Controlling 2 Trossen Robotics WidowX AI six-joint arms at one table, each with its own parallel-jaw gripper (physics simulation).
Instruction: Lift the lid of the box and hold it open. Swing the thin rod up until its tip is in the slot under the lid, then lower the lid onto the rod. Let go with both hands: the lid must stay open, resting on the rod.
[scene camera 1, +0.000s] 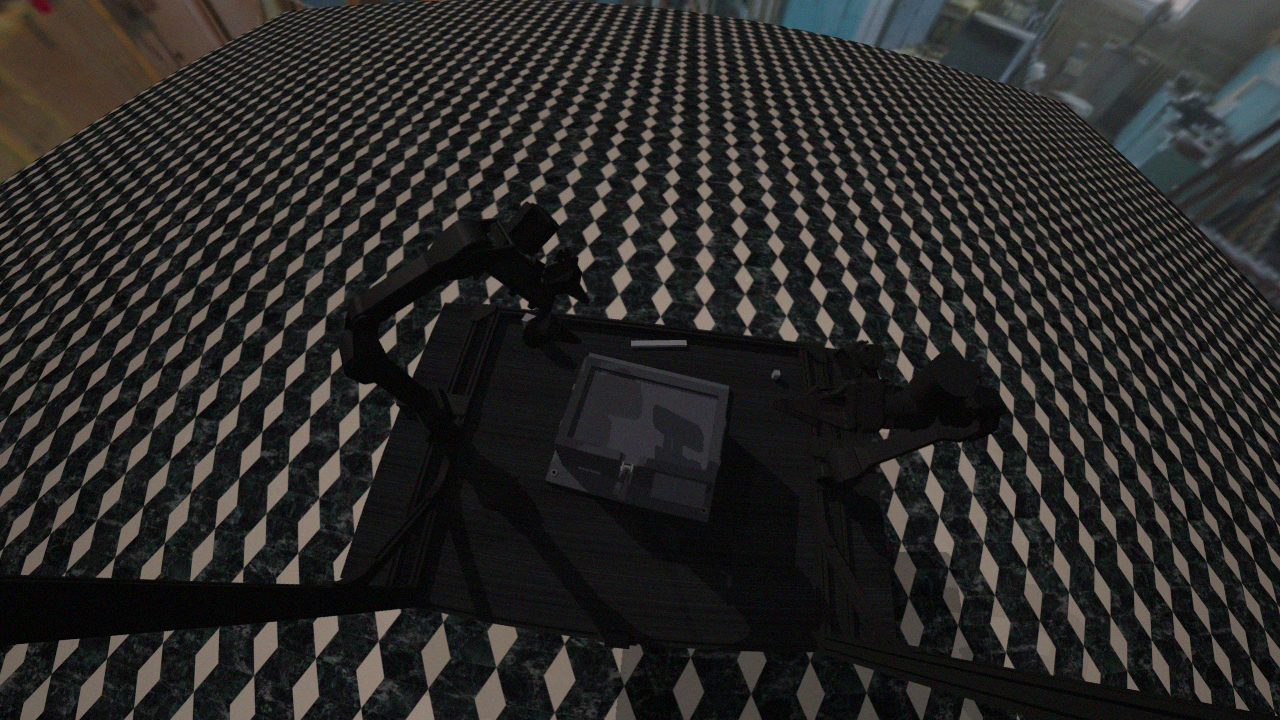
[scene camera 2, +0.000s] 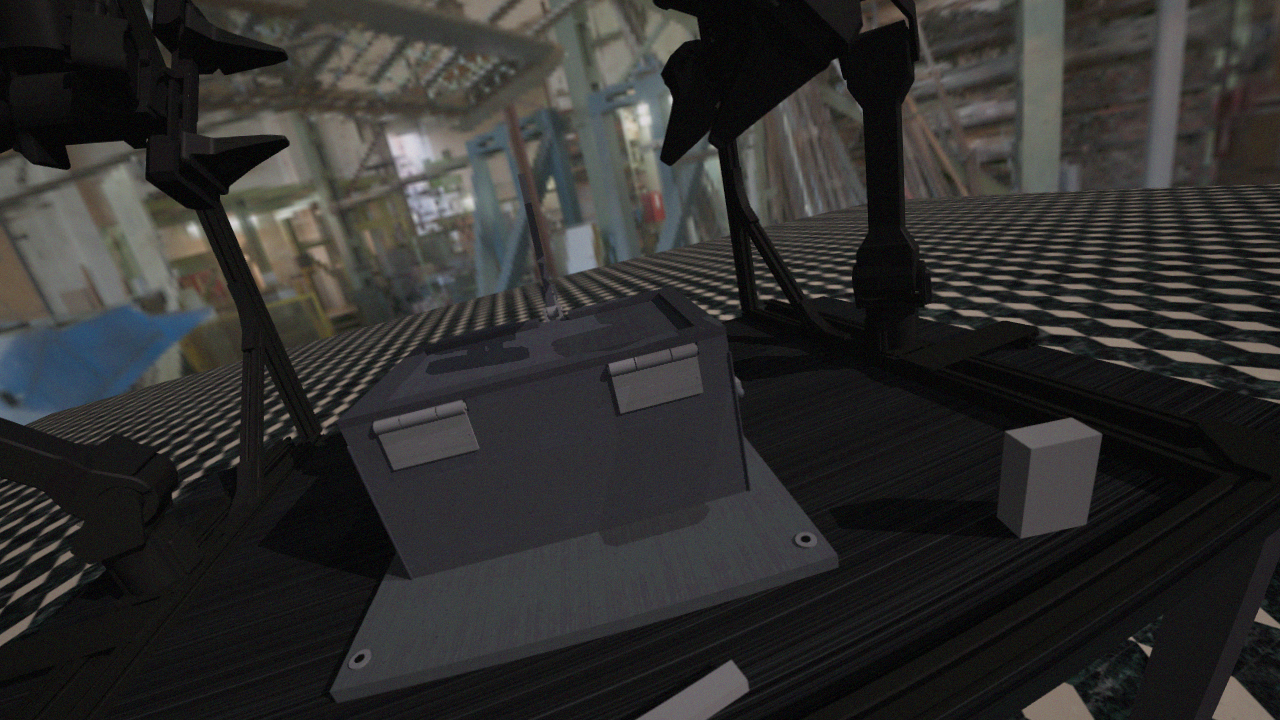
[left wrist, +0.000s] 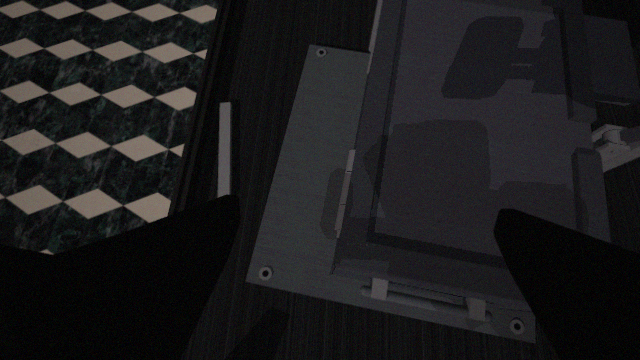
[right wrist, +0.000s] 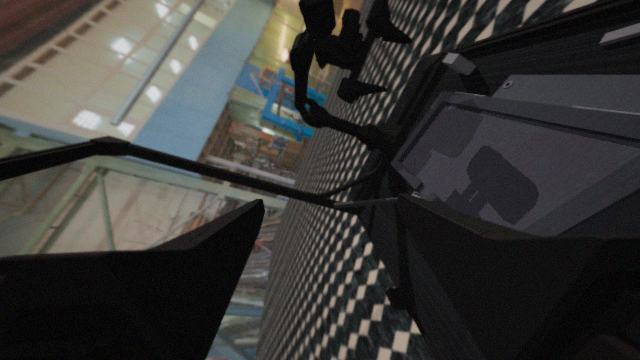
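Pixels of known places: left gripper, fingertip midpoint: (scene camera 1: 584, 321) (scene camera 2: 686, 155) (left wrist: 366, 214) (right wrist: 398, 66); right gripper, fingertip midpoint: (scene camera 1: 779, 403) (scene camera 2: 286, 96) (right wrist: 330, 202); left arm's base at its link origin: (scene camera 1: 445, 432) (scene camera 2: 893, 345) (right wrist: 387, 145); right arm's base at its link origin: (scene camera 1: 827, 476) (scene camera 2: 166, 578).
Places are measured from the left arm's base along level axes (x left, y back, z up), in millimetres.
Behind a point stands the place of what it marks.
The grey box (scene camera 1: 640, 429) @(x 19, y -454, z 145 mm) (scene camera 2: 566, 457) @(x 147, y -469, z 73 mm) stands on its base plate (scene camera 2: 580, 600) @(x 218, y -490, z -7 mm) (left wrist: 308, 161) @(x 206, y -468, z -7 mm) in the middle of the dark table. Its lid (scene camera 2: 566, 336) @(x 37, y -436, z 144 mm) (left wrist: 443, 150) @(x 78, y -422, z 144 mm) (right wrist: 454, 153) @(x 48, y -441, z 144 mm) lies shut, with two hinges on the side that faces scene camera 2. The thin rod (scene camera 2: 539, 257) @(x -90, y -434, z 217 mm) stands nearly upright at the box's far side. My left gripper (scene camera 1: 557, 300) (left wrist: 366, 214) @(x 161, y -328, z 281 mm) is open and empty, above the box's back left corner. My right gripper (scene camera 1: 809, 396) (right wrist: 330, 202) @(x -29, y -625, z 420 mm) is open and empty, turned sideways, low beside the box's right side.
A small white strip (scene camera 1: 659, 343) @(x 325, y -484, z -9 mm) (scene camera 2: 702, 693) @(x 319, y -435, z -9 mm) (left wrist: 224, 150) @(x 326, y -479, z -9 mm) lies on the table behind the box. The dark table (scene camera 1: 495, 543) @(x -223, y -177, z -19 mm) stands on a checkered floor (scene camera 1: 709, 179). The left arm's base (scene camera 2: 887, 279) @(x 33, y -36, z 106 mm) stands beyond the box in scene camera 2.
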